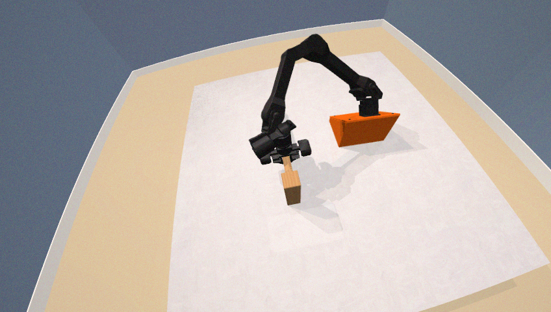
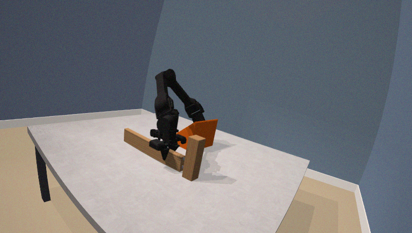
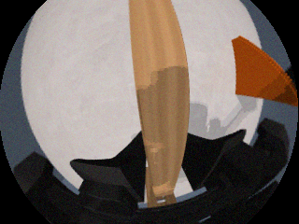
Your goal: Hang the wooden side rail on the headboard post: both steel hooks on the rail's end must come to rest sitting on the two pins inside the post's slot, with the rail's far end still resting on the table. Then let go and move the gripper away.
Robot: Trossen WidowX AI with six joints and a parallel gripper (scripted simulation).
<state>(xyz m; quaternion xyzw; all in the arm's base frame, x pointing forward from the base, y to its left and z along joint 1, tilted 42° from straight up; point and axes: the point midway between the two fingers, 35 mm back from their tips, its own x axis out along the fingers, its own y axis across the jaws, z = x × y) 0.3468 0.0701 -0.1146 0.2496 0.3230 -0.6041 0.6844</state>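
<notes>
Now: gripper tip 1 cm past the headboard post, 14 cm to the right of it and 7 cm below it.
</notes>
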